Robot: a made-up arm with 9 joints. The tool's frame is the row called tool. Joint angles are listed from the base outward.
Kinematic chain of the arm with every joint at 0, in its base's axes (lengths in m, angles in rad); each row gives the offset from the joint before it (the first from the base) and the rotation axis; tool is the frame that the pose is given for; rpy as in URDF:
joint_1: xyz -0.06 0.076 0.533 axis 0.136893 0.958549 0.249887
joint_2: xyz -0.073 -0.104 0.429 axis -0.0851 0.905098 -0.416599
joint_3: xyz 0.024 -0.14 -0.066 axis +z
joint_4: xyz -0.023 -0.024 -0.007 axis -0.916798 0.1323 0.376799
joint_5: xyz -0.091 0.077 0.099 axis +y
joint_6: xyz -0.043 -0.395 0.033 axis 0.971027 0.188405 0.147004
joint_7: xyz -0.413 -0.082 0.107 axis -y
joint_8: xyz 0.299 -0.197 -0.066 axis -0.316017 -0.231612 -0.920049
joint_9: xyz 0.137 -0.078 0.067 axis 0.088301 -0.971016 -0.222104
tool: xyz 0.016 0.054 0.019 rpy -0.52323 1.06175 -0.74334
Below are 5 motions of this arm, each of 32 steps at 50 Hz.
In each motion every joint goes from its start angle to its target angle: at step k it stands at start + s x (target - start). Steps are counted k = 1, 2, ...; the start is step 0. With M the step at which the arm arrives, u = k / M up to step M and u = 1 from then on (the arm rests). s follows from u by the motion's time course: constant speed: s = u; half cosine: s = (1 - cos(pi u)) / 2; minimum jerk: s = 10 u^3 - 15 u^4 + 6 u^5.
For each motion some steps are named. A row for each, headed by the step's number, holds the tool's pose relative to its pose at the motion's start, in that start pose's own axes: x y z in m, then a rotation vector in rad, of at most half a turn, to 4 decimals.
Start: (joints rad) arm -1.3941 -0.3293 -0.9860 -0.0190 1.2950 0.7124 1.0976 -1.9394 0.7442
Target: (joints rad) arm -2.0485 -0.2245 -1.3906 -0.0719 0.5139 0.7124 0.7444 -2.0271 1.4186
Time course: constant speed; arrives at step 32
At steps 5, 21, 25, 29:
5: -0.0937 0.0178 -0.1487 -0.0526 -0.2073 0.1244
21: -0.2437 -0.0609 -0.6613 -0.2076 -0.7843 0.5882
25: -0.2419 -0.1051 -0.7840 -0.2454 -0.9063 0.7149
29: -0.2245 -0.1554 -0.8996 -0.2836 -1.0191 0.8439

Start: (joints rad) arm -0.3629 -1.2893 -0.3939 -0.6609 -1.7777 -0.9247 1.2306 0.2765 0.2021
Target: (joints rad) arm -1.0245 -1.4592 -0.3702 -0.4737 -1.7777 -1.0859 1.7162 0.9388 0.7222
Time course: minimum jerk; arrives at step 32
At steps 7, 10, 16, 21, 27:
7: -0.0266 -0.0162 -0.0009 0.1022 -0.0715 -0.0641
10: -0.0682 -0.0366 -0.0058 0.2459 -0.1795 -0.1612
16: -0.2076 -0.0668 -0.0440 0.6385 -0.5305 -0.4779
21: -0.3323 -0.0444 -0.0980 0.9239 -0.8619 -0.7768
27: -0.4148 0.0026 -0.1424 1.0947 -1.1143 -1.0032

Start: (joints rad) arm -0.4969 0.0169 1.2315 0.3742 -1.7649 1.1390 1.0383 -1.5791 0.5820
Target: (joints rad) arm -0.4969 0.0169 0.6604 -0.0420 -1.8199 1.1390 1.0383 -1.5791 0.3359
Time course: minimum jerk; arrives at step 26
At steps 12, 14, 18, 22, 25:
12: 0.1864 0.1982 0.1164 -0.2596 0.3462 -0.1360
14: 0.2608 0.2631 0.1354 -0.3496 0.4642 -0.1737
18: 0.4006 0.3735 0.1415 -0.5129 0.6748 -0.2306
22: 0.4817 0.4329 0.1288 -0.6080 0.7947 -0.2572
25: 0.4974 0.4440 0.1251 -0.6266 0.8179 -0.2619

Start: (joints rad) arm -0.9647 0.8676 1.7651 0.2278 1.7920 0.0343 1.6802 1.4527 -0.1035
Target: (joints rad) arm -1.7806 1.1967 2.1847 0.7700 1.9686 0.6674 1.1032 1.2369 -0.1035
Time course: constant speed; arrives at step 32
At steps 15, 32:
15: -0.2635 -0.0689 -0.1603 0.0350 -0.3657 -0.4121
32: -0.5126 -0.2124 -0.4495 0.3232 -0.5561 -0.8744

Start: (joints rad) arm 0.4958 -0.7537 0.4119 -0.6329 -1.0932 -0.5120 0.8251 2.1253 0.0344
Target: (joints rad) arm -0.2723 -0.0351 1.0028 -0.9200 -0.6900 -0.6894 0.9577 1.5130 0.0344
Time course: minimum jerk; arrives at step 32
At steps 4, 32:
4: -0.0076 0.0082 -0.0022 -0.0152 0.0007 0.0101
32: -0.5132 0.3276 -0.0237 -0.8754 -0.0168 0.6147

